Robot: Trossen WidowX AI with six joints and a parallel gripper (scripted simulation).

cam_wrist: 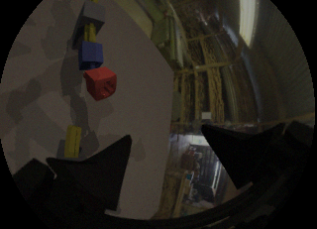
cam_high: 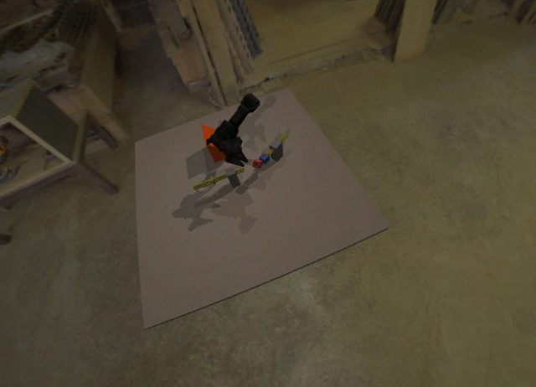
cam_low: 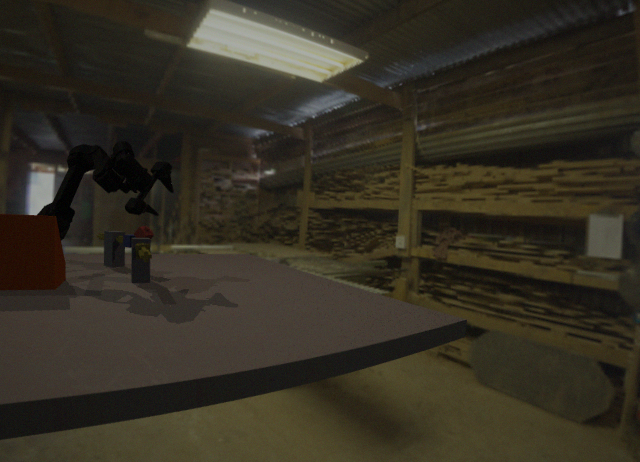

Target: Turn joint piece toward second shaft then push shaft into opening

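Right now the red square joint piece is 11 cm below my gripper tip, 7 cm to the left of it and 6 cm behind it.
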